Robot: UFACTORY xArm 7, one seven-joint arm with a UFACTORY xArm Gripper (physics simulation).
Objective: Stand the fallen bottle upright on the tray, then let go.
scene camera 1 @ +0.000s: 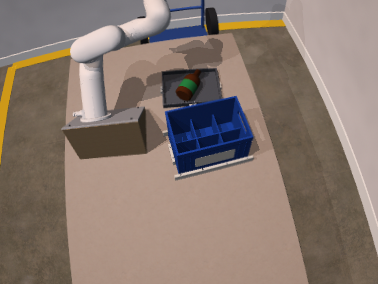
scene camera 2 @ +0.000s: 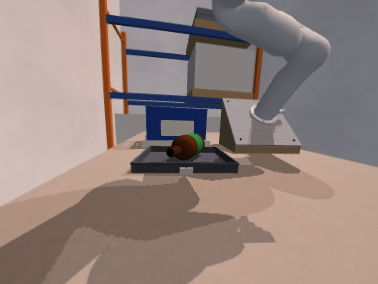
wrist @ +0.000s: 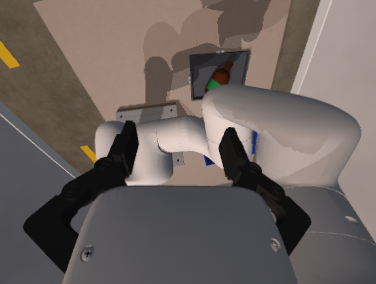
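Where they show: gripper, between the fingertips: (wrist: 181, 134); arm's base, origin of its link: (scene camera 1: 95, 118) (scene camera 2: 262, 114).
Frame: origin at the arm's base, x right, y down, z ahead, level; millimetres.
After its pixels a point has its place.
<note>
A brown bottle with a green band (scene camera 1: 188, 86) @(x -134, y 82, z 383 mm) (scene camera 2: 186, 147) @(x -221, y 108, z 404 mm) (wrist: 220, 78) @(x -195, y 84, z 393 mm) lies on its side in the dark shallow tray (scene camera 1: 163, 95) @(x -149, y 133, z 275 mm) (scene camera 2: 150, 168) @(x -265, y 147, z 494 mm) (wrist: 192, 75) @(x -208, y 154, z 288 mm). In scene camera 1 its neck points to the back right; in scene camera 2 its neck points toward the camera and to the left. In the wrist view the arm hides part of its base end. My gripper (wrist: 181, 134) @(x -324, y -383, z 212 mm) is open and empty, high above the table and well away from the bottle. The gripper does not show in the two scene views.
A blue crate with compartments (scene camera 1: 215, 156) @(x 216, y 60, z 414 mm) (scene camera 2: 152, 124) @(x 25, y 59, z 511 mm) stands beside the tray, with white rails along its foot. The arm's base block (scene camera 1: 107, 141) @(x 89, y 35, z 34 mm) (scene camera 2: 260, 132) @(x -71, y 78, z 59 mm) stands to one side. A blue cart (scene camera 1: 177, 34) is behind the table. A rack (scene camera 2: 106, 75) with boxes shows in scene camera 2.
</note>
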